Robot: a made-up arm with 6 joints. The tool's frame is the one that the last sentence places.
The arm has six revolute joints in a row. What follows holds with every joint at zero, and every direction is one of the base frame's.
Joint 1 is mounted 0.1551 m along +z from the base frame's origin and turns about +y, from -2.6 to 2.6 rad.
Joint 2 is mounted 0.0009 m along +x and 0.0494 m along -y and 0.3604 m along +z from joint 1 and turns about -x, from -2.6 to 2.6 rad.
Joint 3 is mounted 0.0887 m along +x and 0.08 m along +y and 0.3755 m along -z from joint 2 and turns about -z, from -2.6 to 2.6 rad.
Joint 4 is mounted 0.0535 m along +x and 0.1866 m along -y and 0.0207 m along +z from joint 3 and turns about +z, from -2.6 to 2.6 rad.
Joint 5 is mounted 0.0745 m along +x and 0.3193 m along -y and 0.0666 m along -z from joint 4 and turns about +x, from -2.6 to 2.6 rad.
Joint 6 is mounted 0.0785 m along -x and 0.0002 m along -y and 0.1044 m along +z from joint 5 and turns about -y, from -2.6 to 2.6 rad.
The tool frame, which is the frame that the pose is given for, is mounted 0.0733 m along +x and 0.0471 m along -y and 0.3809 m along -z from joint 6; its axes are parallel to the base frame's.
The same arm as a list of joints. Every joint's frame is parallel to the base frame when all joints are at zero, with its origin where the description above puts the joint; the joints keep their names.
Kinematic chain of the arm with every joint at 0, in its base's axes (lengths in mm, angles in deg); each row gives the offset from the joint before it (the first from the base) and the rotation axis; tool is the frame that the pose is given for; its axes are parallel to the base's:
joint 1: xyz 0.0 0.0 155.1 axis +y
joint 2: xyz 0.9 -49.4 360.4 axis -x
joint 3: xyz 88.7 80.0 -375.5 axis -z
joint 4: xyz 53.5 -186.6 20.7 axis +z
joint 5: xyz 74.5 -319.3 -66.6 axis +x
joint 6: xyz -78.5 -0.2 104.4 axis -y
tool: xyz 73.3 -47.1 -380.9
Joint limits (deg, base to tool): -148.97..148.97 -148.97..148.97 -148.97..148.97 -148.97..148.97 -148.97..148.97 -148.97..148.97

